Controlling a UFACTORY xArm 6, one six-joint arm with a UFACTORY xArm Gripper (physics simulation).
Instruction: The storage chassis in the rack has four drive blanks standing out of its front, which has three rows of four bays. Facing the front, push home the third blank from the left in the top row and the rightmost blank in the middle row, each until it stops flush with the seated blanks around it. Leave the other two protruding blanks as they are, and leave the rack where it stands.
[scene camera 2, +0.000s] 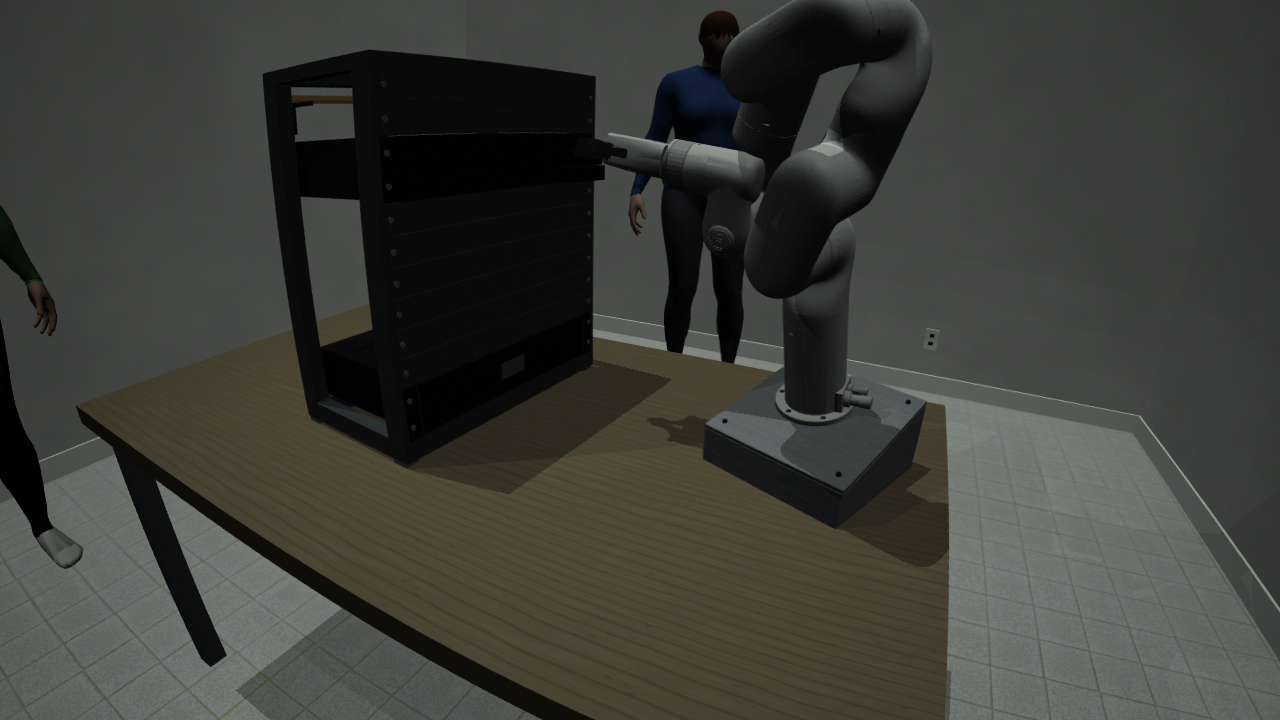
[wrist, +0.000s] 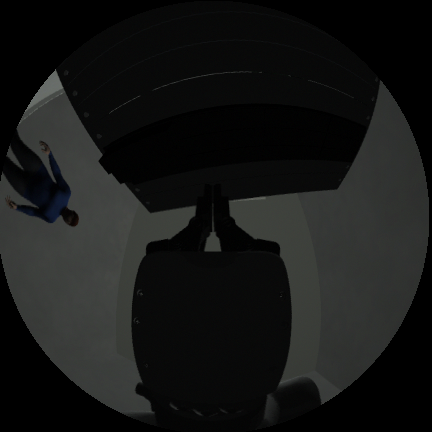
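Where they show: gripper, fingertip midpoint: (scene camera 2: 578, 146) (wrist: 212, 193); arm's base, origin of the base link: (scene camera 2: 814, 402).
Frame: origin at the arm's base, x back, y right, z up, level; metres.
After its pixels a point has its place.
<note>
The storage chassis (scene camera 2: 474, 162) @(z 0.348, x -0.479, y -0.234 m) (wrist: 235, 132) @(z 0.337, x -0.482, y -0.110 m) is a black band across the upper part of the rack (scene camera 2: 383, 268) @(z 0.217, x -0.491, y -0.398 m). Its bays and separate blanks are too dark to tell apart. A dark piece (scene camera 2: 597, 173) @(z 0.317, x -0.457, y 0.047 m) stands out at the chassis's right end in the scene view; a dark stepped outline also shows at its left end in the wrist view. Which blank this is, I cannot tell. My gripper (scene camera 2: 581, 145) @(z 0.369, x -0.411, y -0.070 m) (wrist: 212, 193) @(z 0.369, x -0.411, y -0.070 m) is shut and empty, its fingers pointing at the chassis front near the right end in the scene view. Whether the fingertips touch a blank is hidden in the dark.
The rack stands on the wooden table (scene camera 2: 644, 555) @(z -0.096, x -0.093, y -0.355 m), facing the arm's base block (scene camera 2: 814, 456) @(z -0.025, x 0.040, y -0.122 m). Plain panels fill its front above and below the chassis; a lower unit (scene camera 2: 465, 380) @(z 0.006, x -0.493, y -0.264 m) bears a small grey label. A person in blue (scene camera 2: 702, 116) (wrist: 47, 192) stands behind the table.
</note>
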